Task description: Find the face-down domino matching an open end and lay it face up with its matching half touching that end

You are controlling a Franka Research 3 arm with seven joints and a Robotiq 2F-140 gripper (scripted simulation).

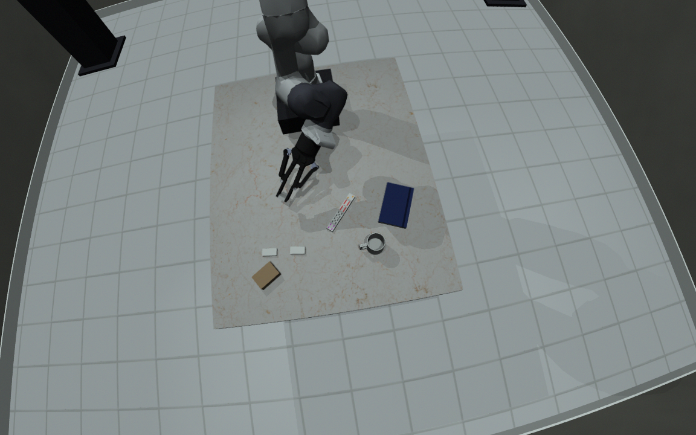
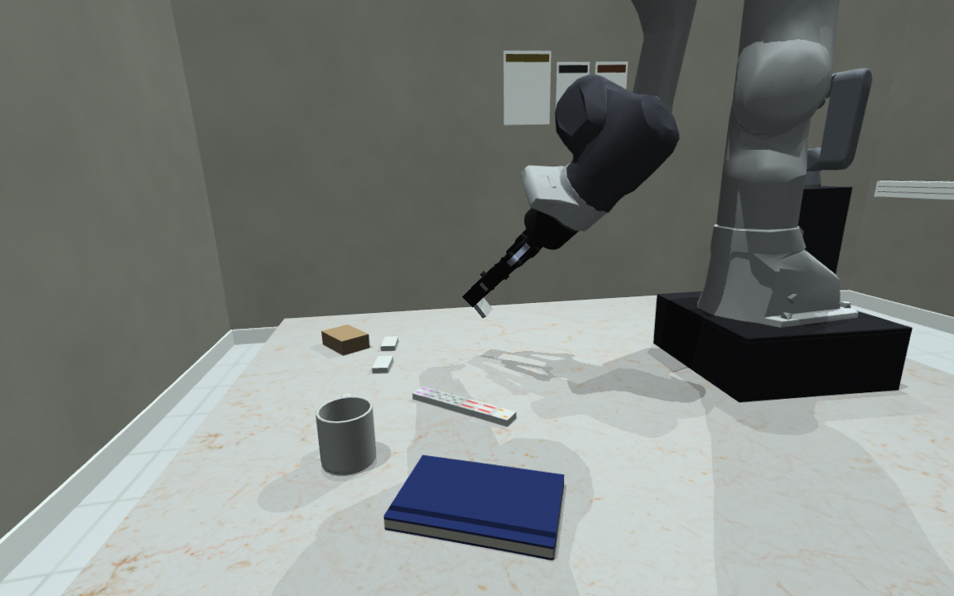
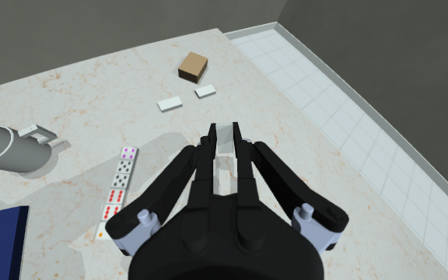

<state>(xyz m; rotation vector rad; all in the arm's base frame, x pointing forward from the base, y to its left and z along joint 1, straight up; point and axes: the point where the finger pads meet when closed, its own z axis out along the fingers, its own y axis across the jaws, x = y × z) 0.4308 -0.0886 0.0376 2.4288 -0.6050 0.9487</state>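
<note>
My hand is 3 cm above the white domino, 1 cm to the left of it and 1 cm short of it. Round my hand: grey mug (29 cm to the left, 20 cm ahead, 11 cm below); then blue book (40 cm to the left, 13 cm below, 5 cm ahead); then brown block (27 cm ahead, 12 cm below, 11 cm to the right).
</note>
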